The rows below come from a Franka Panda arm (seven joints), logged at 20 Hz.
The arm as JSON. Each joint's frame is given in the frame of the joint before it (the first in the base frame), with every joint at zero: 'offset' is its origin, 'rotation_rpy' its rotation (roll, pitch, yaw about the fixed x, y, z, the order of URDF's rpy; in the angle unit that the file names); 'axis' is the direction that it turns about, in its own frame. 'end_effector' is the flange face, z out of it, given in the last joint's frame.
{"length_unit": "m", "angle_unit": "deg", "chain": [
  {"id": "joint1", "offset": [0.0, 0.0, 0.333], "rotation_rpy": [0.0, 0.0, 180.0], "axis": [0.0, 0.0, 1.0]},
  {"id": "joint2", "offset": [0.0, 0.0, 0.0], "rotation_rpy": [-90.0, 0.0, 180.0], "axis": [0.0, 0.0, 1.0]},
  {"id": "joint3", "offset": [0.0, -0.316, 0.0], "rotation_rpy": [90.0, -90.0, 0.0], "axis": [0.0, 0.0, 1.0]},
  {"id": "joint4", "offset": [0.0, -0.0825, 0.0], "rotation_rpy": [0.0, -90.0, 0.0], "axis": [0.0, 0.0, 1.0]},
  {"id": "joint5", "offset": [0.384, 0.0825, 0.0], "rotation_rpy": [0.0, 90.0, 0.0], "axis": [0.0, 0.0, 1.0]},
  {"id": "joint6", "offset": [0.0, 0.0, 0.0], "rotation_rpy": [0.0, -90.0, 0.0], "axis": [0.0, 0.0, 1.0]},
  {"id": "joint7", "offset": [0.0, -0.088, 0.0], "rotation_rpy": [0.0, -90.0, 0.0], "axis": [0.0, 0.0, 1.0]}
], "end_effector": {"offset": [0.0, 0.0, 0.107], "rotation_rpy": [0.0, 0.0, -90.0]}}
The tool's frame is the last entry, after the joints.
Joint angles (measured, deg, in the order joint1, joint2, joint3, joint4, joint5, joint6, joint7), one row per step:
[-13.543 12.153 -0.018 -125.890 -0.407 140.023 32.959]
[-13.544 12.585 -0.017 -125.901 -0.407 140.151 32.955]
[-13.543 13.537 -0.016 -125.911 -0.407 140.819 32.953]
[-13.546 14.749 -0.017 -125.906 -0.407 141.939 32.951]
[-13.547 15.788 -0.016 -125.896 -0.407 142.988 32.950]
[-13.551 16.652 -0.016 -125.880 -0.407 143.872 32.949]
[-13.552 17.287 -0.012 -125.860 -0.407 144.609 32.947]
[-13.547 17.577 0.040 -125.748 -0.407 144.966 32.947]
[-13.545 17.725 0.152 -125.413 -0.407 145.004 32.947]
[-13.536 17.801 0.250 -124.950 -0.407 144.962 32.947]
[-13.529 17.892 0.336 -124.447 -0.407 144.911 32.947]
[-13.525 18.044 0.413 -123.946 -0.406 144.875 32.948]
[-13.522 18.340 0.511 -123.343 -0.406 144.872 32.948]
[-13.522 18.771 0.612 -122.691 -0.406 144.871 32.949]
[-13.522 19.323 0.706 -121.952 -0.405 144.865 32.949]
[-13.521 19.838 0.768 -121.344 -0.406 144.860 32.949]
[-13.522 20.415 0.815 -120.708 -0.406 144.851 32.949]
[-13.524 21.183 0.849 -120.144 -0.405 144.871 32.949]
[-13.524 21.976 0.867 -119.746 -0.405 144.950 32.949]
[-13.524 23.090 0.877 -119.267 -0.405 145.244 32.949]
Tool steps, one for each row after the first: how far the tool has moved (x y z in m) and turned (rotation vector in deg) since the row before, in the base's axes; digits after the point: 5 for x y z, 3 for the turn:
[-0.00016 0.00004 -0.00407 0.074 0.306 0.005]
[0.00031 -0.00004 -0.00827 0.072 0.285 0.007]
[0.00078 -0.00021 -0.00999 0.026 0.083 0.003]
[0.00071 -0.00015 -0.00840 0.001 -0.021 0.006]
[0.00054 -0.00015 -0.00692 -0.004 -0.036 0.001]
[0.00055 -0.00009 -0.00490 -0.024 -0.120 0.008]
[0.00103 0.00033 -0.00151 -0.025 -0.178 0.056]
[0.00217 0.00063 0.00087 -0.019 -0.227 0.109]
[0.00289 0.00039 0.00233 -0.051 -0.343 0.102]
[0.00305 0.00022 0.00246 -0.057 -0.358 0.088]
[0.00294 0.00013 0.00187 -0.047 -0.311 0.074]
[0.00344 0.00022 0.00120 -0.037 -0.304 0.095]
[0.00355 0.00021 0.00019 -0.014 -0.223 0.093]
[0.00386 0.00007 -0.00045 -0.004 -0.185 0.085]
[0.00305 -0.00005 -0.00101 0.006 -0.092 0.058]
[0.00307 -0.00023 -0.00148 0.012 -0.054 0.040]
[0.00237 -0.00021 -0.00392 0.063 0.174 0.026]
[0.00138 -0.00012 -0.00528 0.087 0.304 0.014]
[0.00164 -0.00026 -0.00773 0.096 0.328 0.006]

